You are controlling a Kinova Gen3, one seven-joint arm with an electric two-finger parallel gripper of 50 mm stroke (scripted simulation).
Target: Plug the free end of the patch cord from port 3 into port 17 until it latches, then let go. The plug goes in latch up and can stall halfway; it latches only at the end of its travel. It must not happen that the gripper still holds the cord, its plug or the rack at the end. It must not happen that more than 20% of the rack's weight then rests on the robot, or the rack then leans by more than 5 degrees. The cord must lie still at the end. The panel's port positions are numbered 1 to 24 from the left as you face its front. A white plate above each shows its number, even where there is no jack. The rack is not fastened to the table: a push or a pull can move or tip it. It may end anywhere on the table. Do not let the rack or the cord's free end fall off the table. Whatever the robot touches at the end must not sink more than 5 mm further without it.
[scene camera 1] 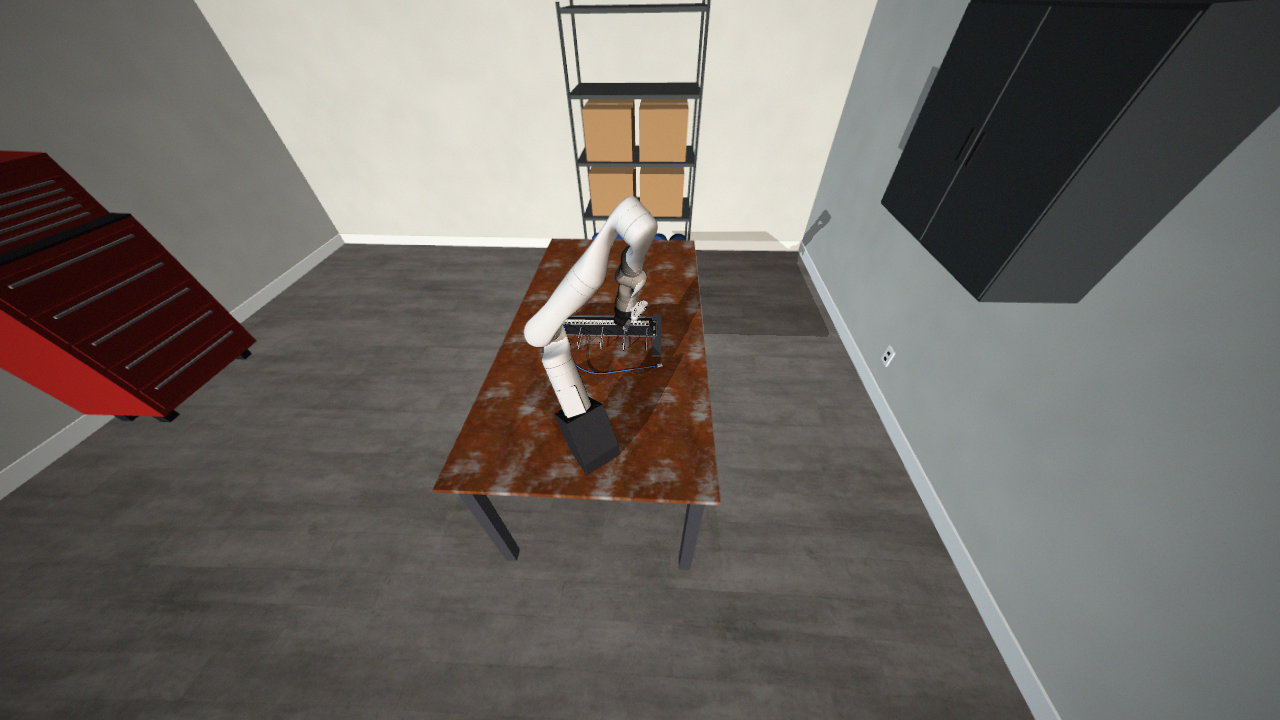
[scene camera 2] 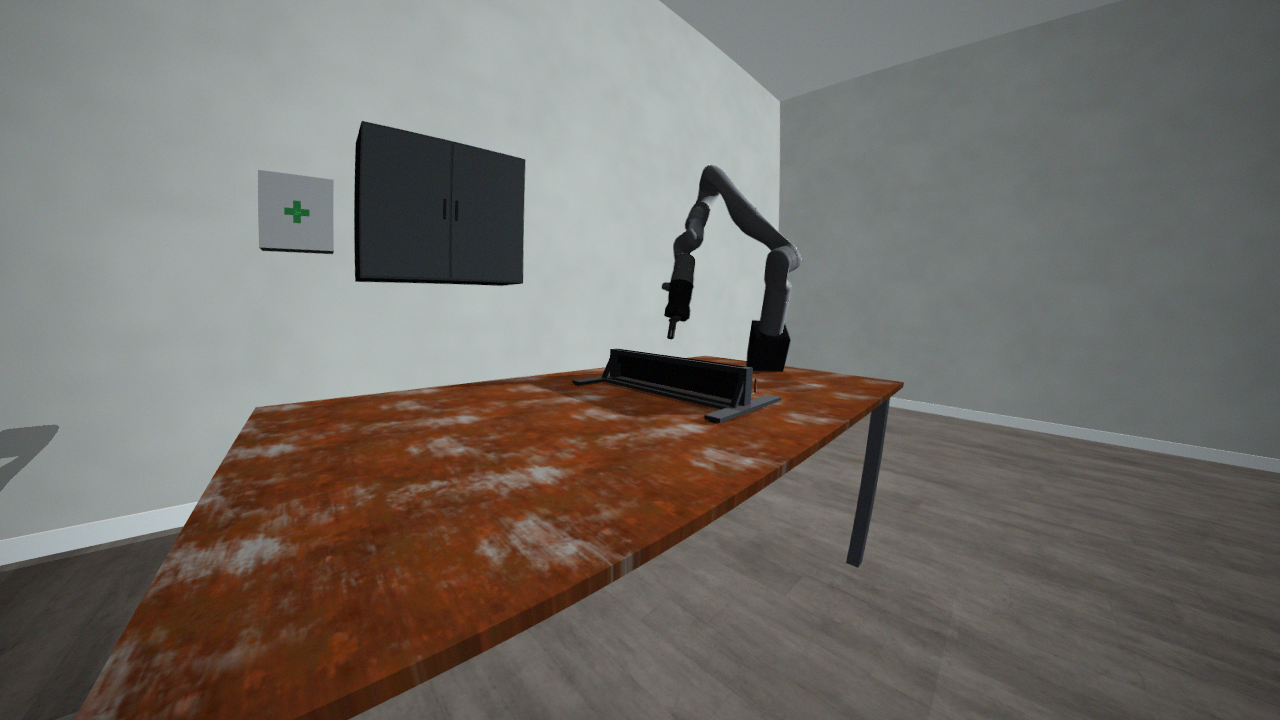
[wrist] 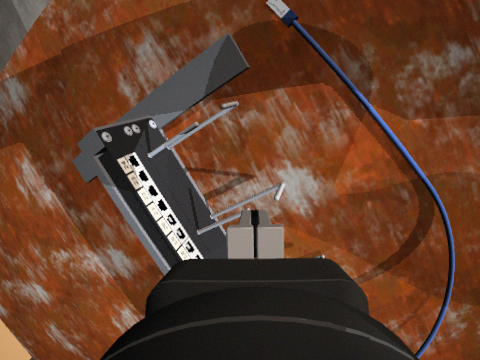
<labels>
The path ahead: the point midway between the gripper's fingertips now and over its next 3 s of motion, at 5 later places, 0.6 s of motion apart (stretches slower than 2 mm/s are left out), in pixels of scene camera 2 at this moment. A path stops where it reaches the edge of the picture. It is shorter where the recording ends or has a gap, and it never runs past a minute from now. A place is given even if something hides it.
My gripper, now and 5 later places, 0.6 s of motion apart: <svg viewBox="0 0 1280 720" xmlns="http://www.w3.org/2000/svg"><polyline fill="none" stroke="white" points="670,338 685,314 690,309 686,312 677,324 668,339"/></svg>
</labels>
